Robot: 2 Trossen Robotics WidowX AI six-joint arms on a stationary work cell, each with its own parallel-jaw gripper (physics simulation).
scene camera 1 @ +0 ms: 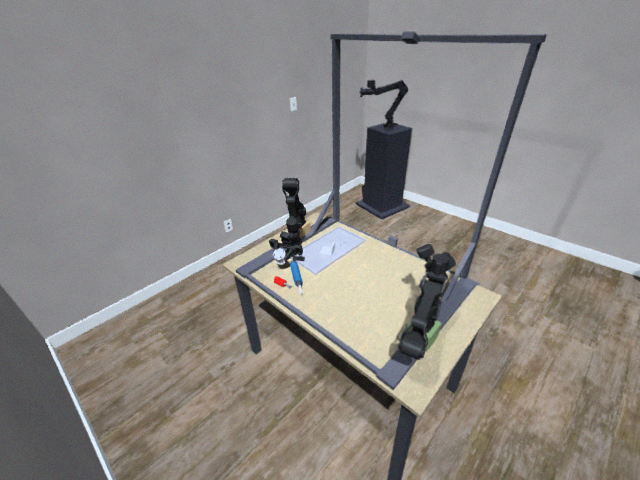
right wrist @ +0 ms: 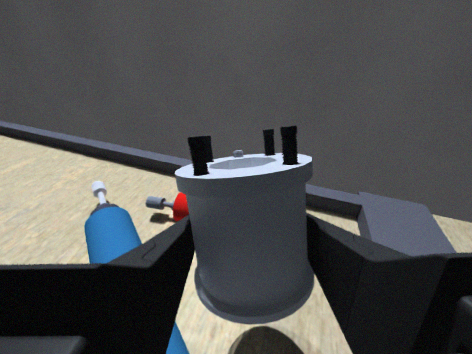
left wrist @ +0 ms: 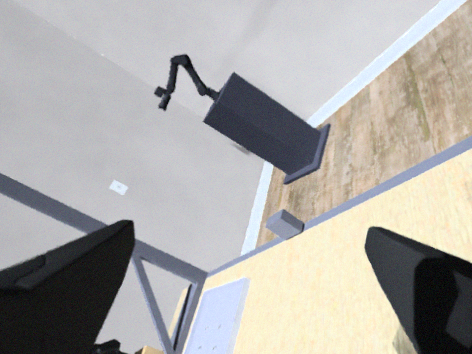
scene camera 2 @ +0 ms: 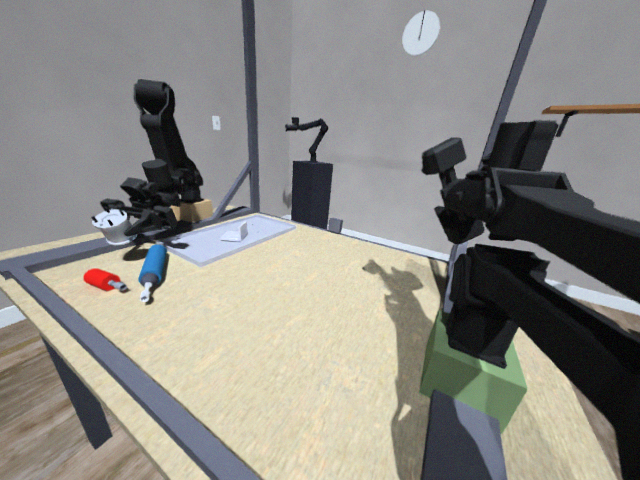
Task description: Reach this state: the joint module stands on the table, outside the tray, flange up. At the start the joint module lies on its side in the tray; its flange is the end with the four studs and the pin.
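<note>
The joint module, a grey-white cylinder, is outside the tray. Its flange with black studs and a small pin faces up; the module leans slightly. My right gripper is shut on its side walls. The lower end hangs a little above the table, with a shadow below. My left gripper is open and empty, raised over the right side of the table in scene camera 2, far from the module.
A blue tool and a red tool lie on the table near the module. A white wedge-like piece stands in the tray. Dark rails edge the table.
</note>
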